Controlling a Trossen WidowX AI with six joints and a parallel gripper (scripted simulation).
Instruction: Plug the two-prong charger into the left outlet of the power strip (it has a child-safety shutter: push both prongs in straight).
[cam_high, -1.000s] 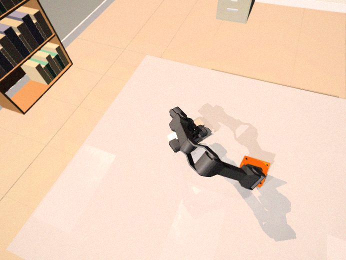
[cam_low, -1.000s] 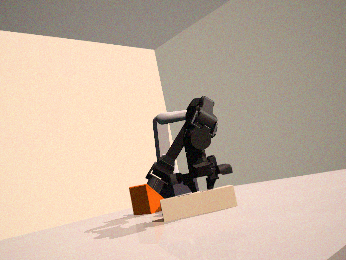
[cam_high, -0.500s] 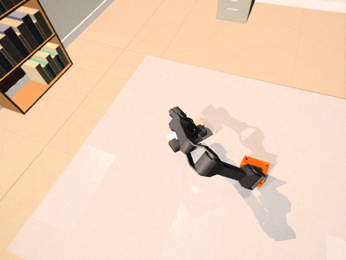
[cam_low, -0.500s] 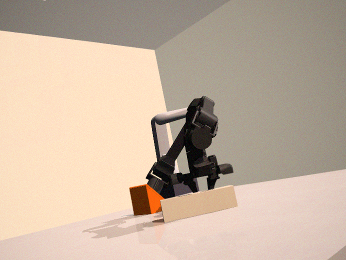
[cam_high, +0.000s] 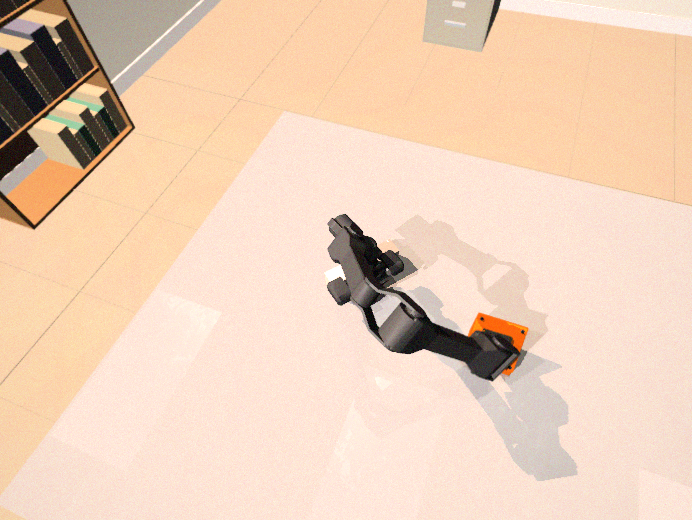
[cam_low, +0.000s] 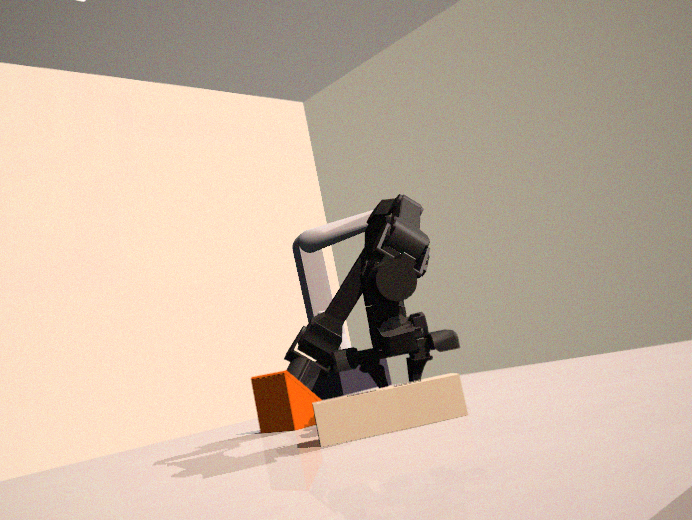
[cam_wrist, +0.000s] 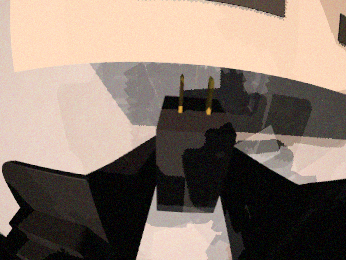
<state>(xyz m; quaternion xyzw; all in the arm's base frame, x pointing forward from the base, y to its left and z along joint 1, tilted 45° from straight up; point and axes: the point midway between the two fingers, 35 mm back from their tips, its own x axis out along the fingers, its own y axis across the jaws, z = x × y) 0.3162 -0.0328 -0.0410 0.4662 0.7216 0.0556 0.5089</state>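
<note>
My gripper tip is 1 cm to the left of the dark grey charger, 1 cm below it and 1 cm short of it.
</note>
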